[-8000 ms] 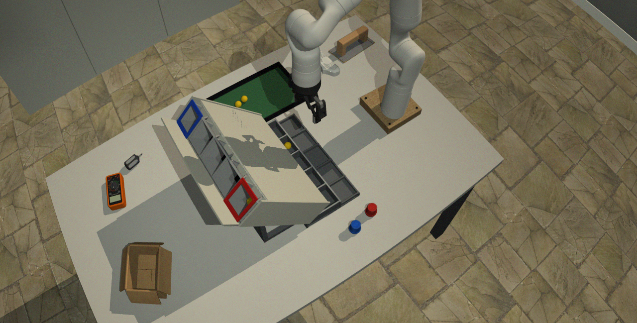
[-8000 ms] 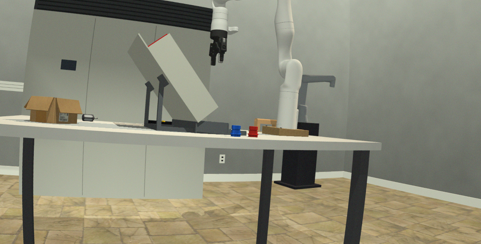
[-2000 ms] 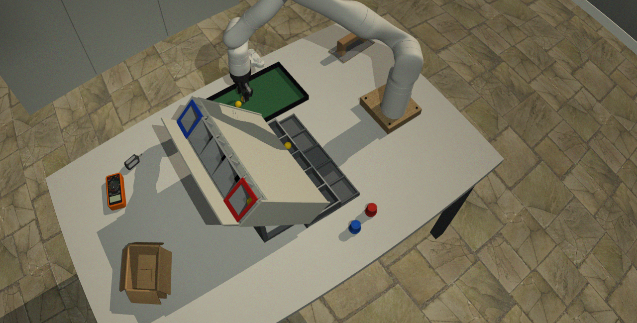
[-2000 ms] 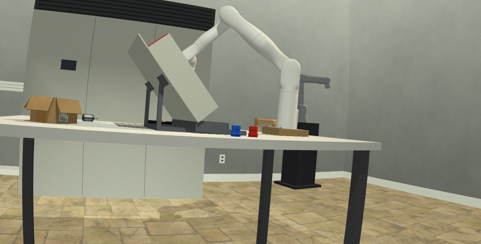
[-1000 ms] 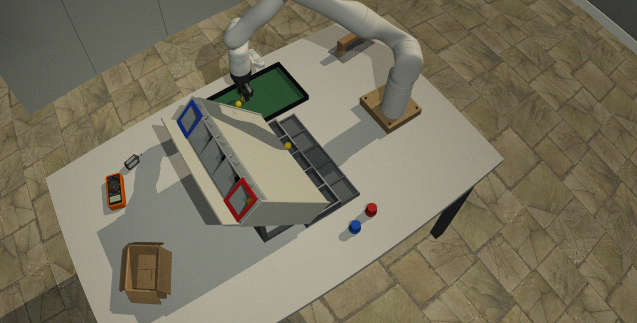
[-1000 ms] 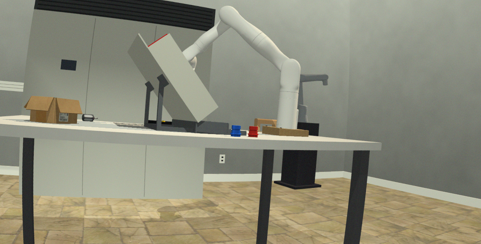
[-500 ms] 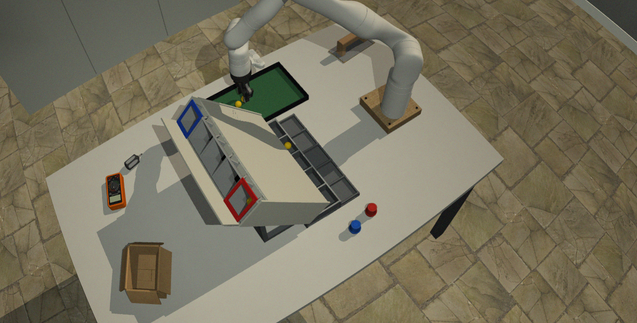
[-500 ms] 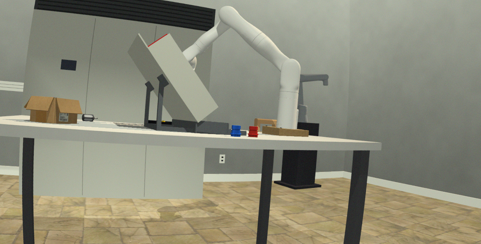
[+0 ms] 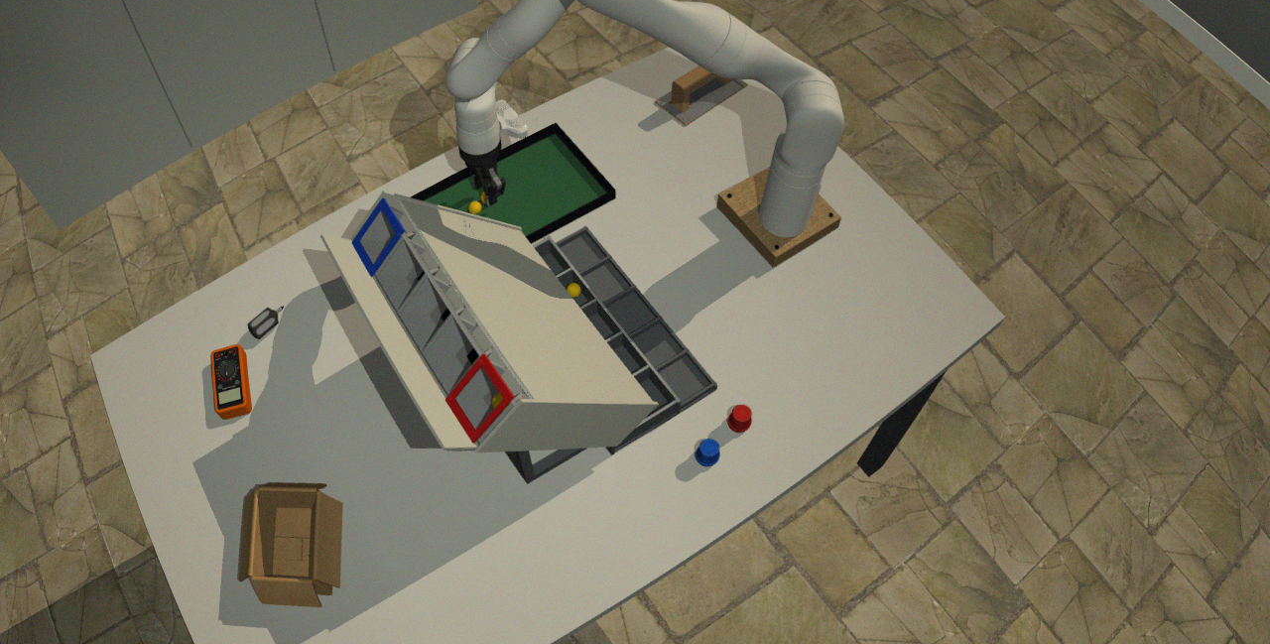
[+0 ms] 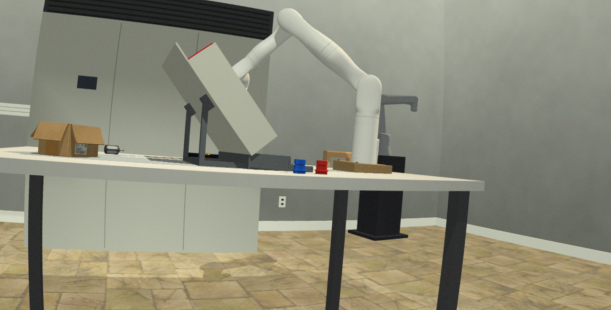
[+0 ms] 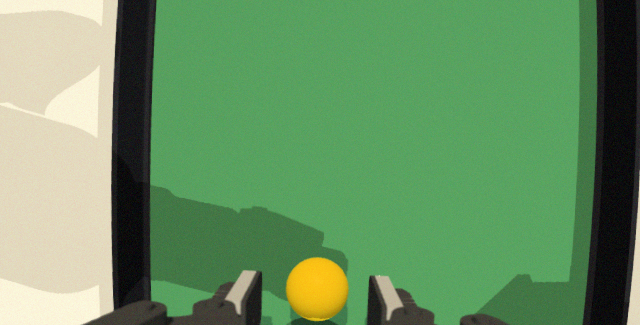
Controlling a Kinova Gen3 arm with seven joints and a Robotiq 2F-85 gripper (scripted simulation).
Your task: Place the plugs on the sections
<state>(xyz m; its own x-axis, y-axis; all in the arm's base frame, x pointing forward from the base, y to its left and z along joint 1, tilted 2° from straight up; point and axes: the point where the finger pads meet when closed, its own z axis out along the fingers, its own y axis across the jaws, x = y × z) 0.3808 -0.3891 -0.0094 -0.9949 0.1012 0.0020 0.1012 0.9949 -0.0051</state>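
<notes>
Now: hand 40 mm above the green marble tray, 20 mm to the right of it and 10 mm past it. Also, from my hand: orange multimeter 600 mm ahead, 30 mm below, 20 mm to the left; dark object 470 mm ahead, 40 mm to the right, 30 mm below; beige cover 340 mm to the left, 160 mm above, 140 mm ahead.
</notes>
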